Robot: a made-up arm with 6 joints. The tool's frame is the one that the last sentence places.
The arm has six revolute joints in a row. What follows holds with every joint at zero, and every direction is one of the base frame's. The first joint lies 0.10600 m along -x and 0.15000 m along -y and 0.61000 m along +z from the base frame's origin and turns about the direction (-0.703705, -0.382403, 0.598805), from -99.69 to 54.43 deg. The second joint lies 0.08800 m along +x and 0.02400 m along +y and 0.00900 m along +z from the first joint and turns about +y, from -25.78 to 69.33 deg. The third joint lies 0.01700 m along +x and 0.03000 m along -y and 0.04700 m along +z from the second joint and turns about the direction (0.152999, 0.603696, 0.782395), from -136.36 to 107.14 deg. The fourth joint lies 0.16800 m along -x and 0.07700 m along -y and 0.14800 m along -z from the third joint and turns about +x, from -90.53 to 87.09 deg. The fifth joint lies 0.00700 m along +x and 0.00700 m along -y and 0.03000 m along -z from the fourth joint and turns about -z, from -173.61 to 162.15 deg. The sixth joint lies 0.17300 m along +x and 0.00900 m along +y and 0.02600 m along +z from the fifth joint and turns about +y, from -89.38 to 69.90 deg. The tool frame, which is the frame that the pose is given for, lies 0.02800 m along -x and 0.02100 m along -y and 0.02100 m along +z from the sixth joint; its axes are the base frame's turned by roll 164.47, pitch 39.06 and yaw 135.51 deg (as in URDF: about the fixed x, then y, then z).
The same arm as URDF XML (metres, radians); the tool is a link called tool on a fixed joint. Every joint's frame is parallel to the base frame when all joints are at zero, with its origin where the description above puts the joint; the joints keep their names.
<robot name="arm">
  <joint name="joint 1" type="revolute">
    <parent link="base_link"/>
    <child link="link1"/>
    <origin xyz="-0.106 -0.15 0.61"/>
    <axis xyz="-0.703705 -0.382403 0.598805"/>
    <limit lower="-1.7399" upper="0.95"/>
  </joint>
  <joint name="joint 2" type="revolute">
    <parent link="link1"/>
    <child link="link2"/>
    <origin xyz="0.088 0.024 0.009"/>
    <axis xyz="0 1 0"/>
    <limit lower="-0.4499" upper="1.21"/>
  </joint>
  <joint name="joint 3" type="revolute">
    <parent link="link2"/>
    <child link="link3"/>
    <origin xyz="0.017 -0.03 0.047"/>
    <axis xyz="0.152999 0.603696 0.782395"/>
    <limit lower="-2.3799" upper="1.8699"/>
  </joint>
  <joint name="joint 4" type="revolute">
    <parent link="link3"/>
    <child link="link4"/>
    <origin xyz="-0.168 -0.077 -0.148"/>
    <axis xyz="1 0 0"/>
    <limit lower="-1.58" upper="1.52"/>
  </joint>
  <joint name="joint 5" type="revolute">
    <parent link="link4"/>
    <child link="link5"/>
    <origin xyz="0.007 -0.007 -0.03"/>
    <axis xyz="0 0 -1"/>
    <limit lower="-3.0301" upper="2.8301"/>
  </joint>
  <joint name="joint 6" type="revolute">
    <parent link="link5"/>
    <child link="link6"/>
    <origin xyz="0.173 0.009 0.026"/>
    <axis xyz="0 1 0"/>
    <limit lower="-1.56" upper="1.22"/>
  </joint>
  <joint name="tool_joint" type="fixed">
    <parent link="link6"/>
    <child link="tool"/>
    <origin xyz="-0.028 -0.021 0.021" rpy="2.8705 0.6817 2.3651"/>
  </joint>
  <link name="base_link"/>
  <link name="link1"/>
  <link name="link2"/>
  <link name="link3"/>
  <link name="link4"/>
  <link name="link5"/>
  <link name="link6"/>
  <link name="tool"/>
</robot>

